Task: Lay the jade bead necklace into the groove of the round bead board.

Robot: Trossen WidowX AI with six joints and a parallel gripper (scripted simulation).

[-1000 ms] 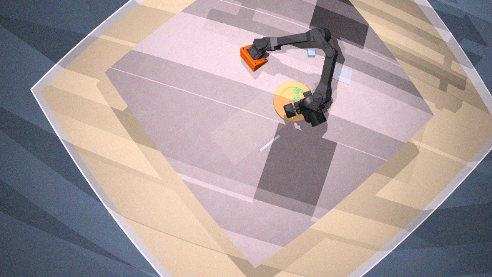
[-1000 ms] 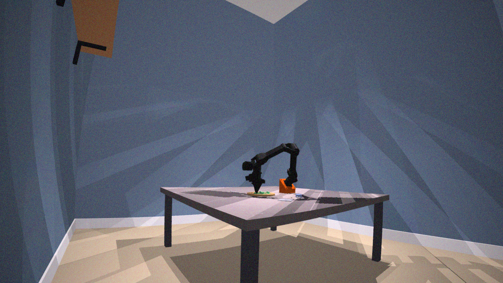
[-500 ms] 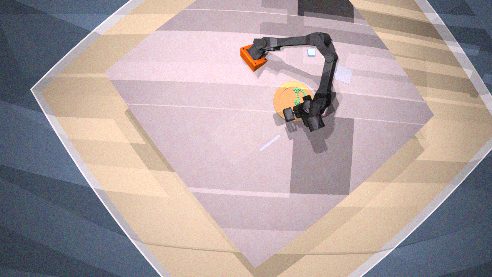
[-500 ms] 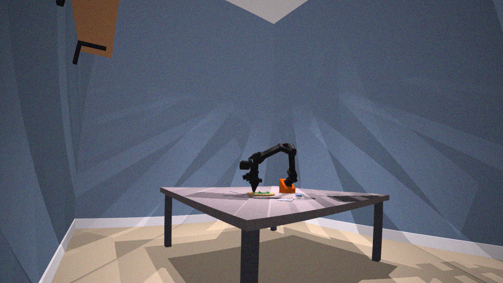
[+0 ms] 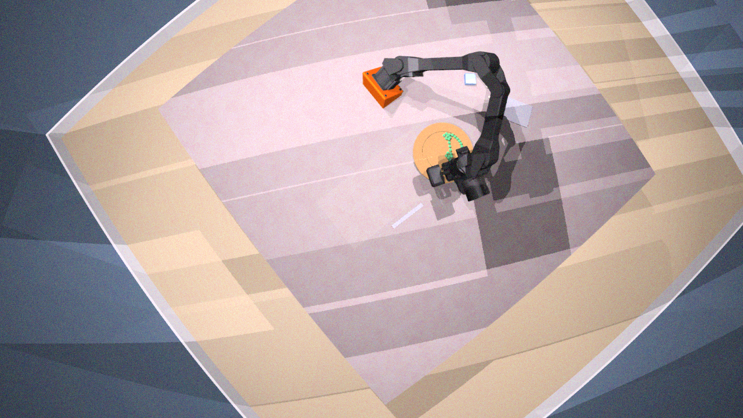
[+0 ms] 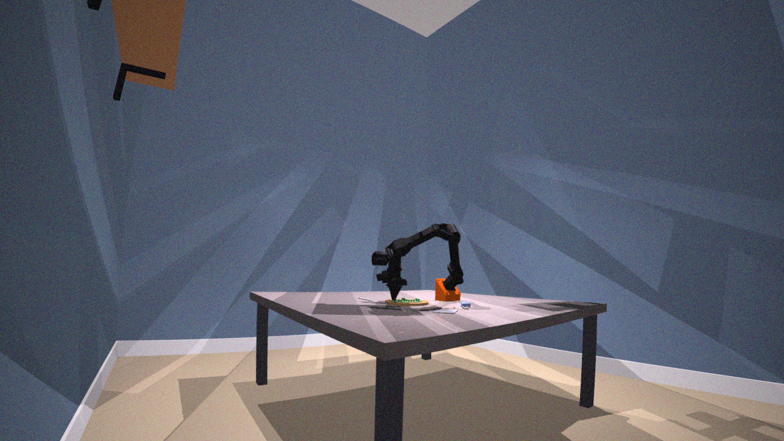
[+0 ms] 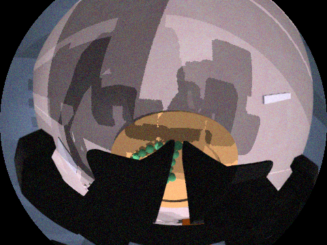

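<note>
Right now the round tan bead board is 60 mm behind my gripper tip, 10 mm to the left of it and 10 mm below it. From my gripper tip the other things lie so: white strip: 40 mm ahead, 200 mm to the right, 10 mm below; pale square sheet: 40 mm behind, 310 mm to the left, 20 mm below; blue cube: 220 mm behind, 240 mm to the left, 10 mm below.
</note>
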